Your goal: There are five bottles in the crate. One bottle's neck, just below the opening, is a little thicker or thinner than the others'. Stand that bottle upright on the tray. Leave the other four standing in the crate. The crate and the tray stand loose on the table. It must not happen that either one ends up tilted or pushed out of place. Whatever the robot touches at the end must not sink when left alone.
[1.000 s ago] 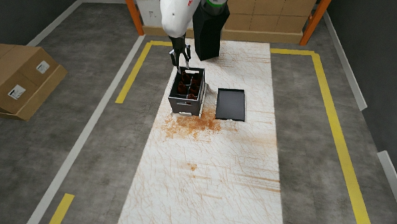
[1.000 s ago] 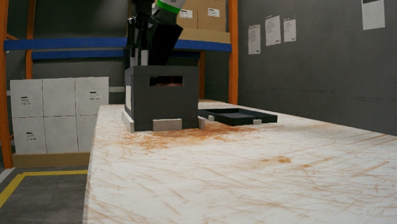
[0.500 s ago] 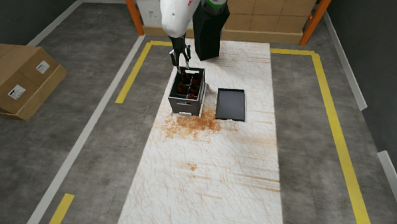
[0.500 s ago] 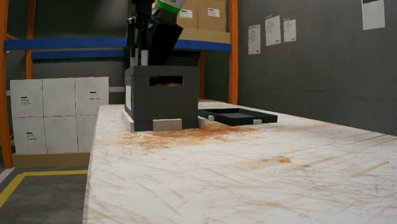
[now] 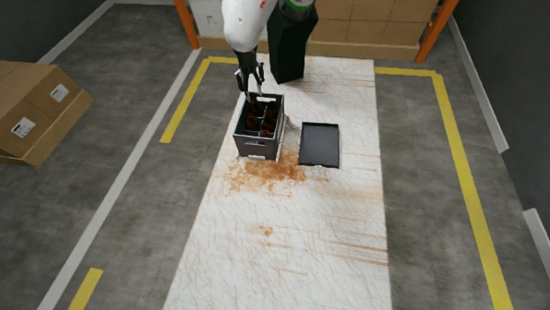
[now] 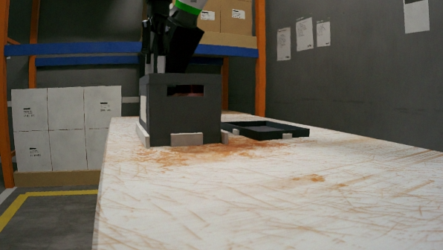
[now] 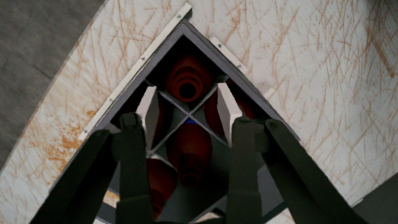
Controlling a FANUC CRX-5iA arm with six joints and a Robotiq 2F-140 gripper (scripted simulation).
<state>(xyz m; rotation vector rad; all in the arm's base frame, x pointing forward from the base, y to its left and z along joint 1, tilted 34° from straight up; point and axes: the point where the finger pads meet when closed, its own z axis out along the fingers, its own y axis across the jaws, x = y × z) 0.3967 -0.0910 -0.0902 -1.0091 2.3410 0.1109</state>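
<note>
My hand is 80 mm short of the grey crate, 50 mm to the right of it and 130 mm above it. Also, from my hand: dark tray: 70 mm ahead, 340 mm to the left, 200 mm below.
</note>
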